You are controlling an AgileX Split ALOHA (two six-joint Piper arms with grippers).
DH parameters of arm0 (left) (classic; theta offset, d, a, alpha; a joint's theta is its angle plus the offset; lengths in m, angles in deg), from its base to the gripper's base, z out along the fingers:
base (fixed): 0 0 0 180
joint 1: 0 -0.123 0 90
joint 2: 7.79 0 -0.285 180
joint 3: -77.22 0 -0.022 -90
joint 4: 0 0.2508 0 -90
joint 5: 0 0 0.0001 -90
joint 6: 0 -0.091 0 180
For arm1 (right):
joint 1: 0 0.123 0 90
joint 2: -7.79 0 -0.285 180
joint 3: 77.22 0 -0.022 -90
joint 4: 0 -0.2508 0 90
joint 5: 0 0 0.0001 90
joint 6: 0 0.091 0 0
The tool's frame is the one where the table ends.
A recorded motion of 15 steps. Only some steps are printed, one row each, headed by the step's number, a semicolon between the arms.
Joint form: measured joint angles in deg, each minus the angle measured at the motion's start. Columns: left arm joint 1, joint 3, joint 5, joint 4, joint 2, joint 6; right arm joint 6, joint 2, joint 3, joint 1, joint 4, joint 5.
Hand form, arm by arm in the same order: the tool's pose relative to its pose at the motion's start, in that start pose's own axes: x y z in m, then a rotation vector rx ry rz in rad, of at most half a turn. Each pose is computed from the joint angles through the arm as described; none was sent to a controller.
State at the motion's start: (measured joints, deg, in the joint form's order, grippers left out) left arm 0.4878 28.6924 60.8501 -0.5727 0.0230 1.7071; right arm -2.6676 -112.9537 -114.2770 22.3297 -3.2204 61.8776
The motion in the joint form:
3: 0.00 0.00 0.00 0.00 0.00 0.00; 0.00 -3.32 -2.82 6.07 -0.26 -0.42
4: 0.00 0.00 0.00 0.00 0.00 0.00; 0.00 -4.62 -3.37 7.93 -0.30 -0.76
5: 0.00 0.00 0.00 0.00 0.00 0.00; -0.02 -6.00 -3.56 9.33 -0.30 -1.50
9: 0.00 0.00 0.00 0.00 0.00 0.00; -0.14 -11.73 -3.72 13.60 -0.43 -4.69
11: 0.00 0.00 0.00 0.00 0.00 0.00; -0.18 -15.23 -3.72 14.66 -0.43 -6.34
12: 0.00 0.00 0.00 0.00 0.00 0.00; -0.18 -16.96 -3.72 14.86 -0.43 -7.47
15: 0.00 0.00 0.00 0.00 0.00 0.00; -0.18 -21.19 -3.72 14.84 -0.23 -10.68
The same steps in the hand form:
3: 0.0000 0.0000 0.0000 0.0000 0.0000 0.0000; -0.0039 0.0479 0.0178 -0.0638 0.0046 -0.0847
4: 0.0000 0.0000 0.0000 0.0000 0.0000 0.0000; -0.0029 0.0630 0.0265 -0.0823 0.0128 -0.1107
5: 0.0000 0.0000 0.0000 0.0000 0.0000 0.0000; -0.0009 0.0746 0.0372 -0.0953 0.0214 -0.1304
9: 0.0000 0.0000 0.0000 0.0000 0.0000 0.0000; 0.0125 0.1119 0.0834 -0.1338 0.0653 -0.1907
11: 0.0000 0.0000 0.0000 0.0000 0.0000 0.0000; 0.0223 0.1220 0.1122 -0.1398 0.0981 -0.2061
12: 0.0000 0.0000 0.0000 0.0000 0.0000 0.0000; 0.0268 0.1243 0.1266 -0.1399 0.1086 -0.2082
15: 0.0000 0.0000 0.0000 0.0000 0.0000 0.0000; 0.0380 0.1249 0.1619 -0.1332 0.1260 -0.2079

